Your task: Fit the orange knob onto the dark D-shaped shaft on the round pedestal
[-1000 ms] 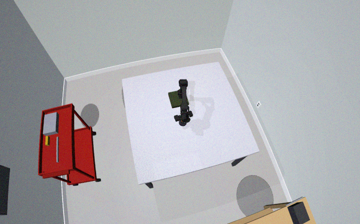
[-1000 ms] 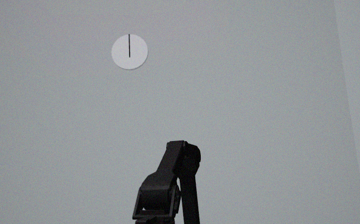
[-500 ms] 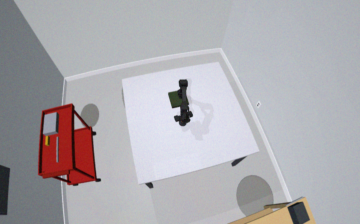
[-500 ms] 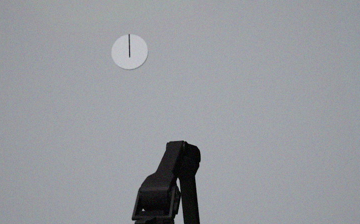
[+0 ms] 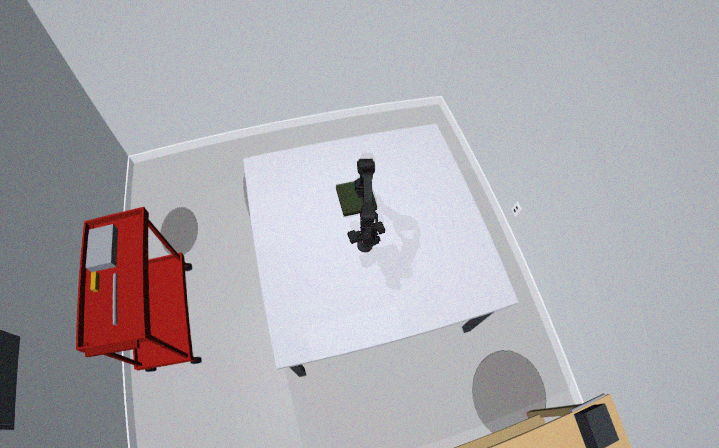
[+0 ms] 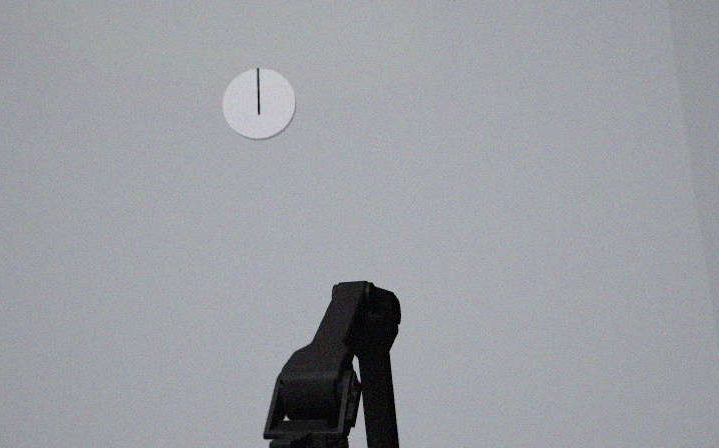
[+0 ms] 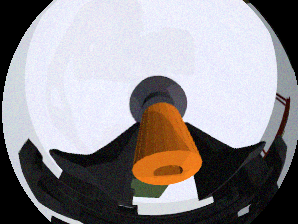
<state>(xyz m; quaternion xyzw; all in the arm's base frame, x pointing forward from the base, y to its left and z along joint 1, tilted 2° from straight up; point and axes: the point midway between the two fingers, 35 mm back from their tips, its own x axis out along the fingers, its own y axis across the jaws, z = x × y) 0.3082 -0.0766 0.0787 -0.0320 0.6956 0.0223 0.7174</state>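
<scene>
Right now my gripper tip is 2 cm below the orange knob. Round my gripper tip: dark round pedestal: 4 cm below.
</scene>
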